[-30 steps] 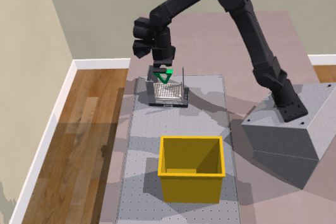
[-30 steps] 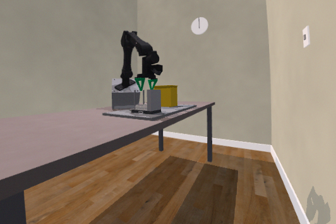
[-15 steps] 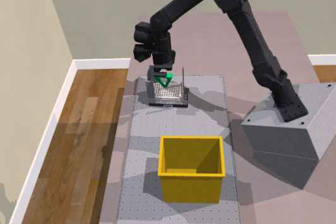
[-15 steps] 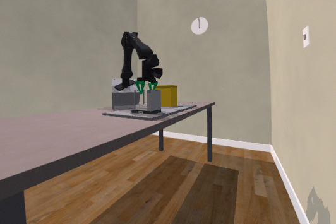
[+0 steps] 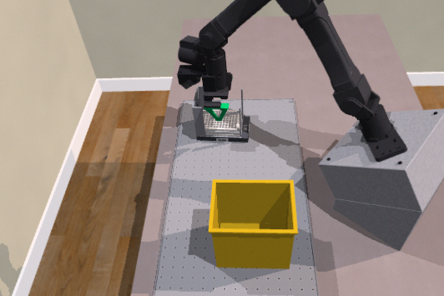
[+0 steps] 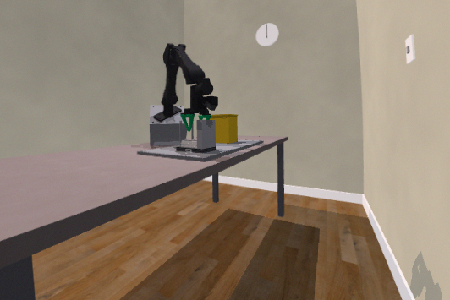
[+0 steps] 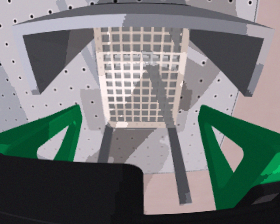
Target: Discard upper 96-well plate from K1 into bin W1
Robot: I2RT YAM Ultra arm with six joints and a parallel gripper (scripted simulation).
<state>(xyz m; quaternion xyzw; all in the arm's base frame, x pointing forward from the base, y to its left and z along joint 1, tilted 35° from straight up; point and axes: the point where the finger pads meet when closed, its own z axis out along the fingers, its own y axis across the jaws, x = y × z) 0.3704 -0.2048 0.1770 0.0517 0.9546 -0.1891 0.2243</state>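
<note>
The rack wall lies 70 mm ahead of my hand, 20 mm to the right of it and 20 mm below it. From my hand the other things lie so: yellow plastics bin W1: 400 mm to the left, 40 mm behind, 10 mm below.
</note>
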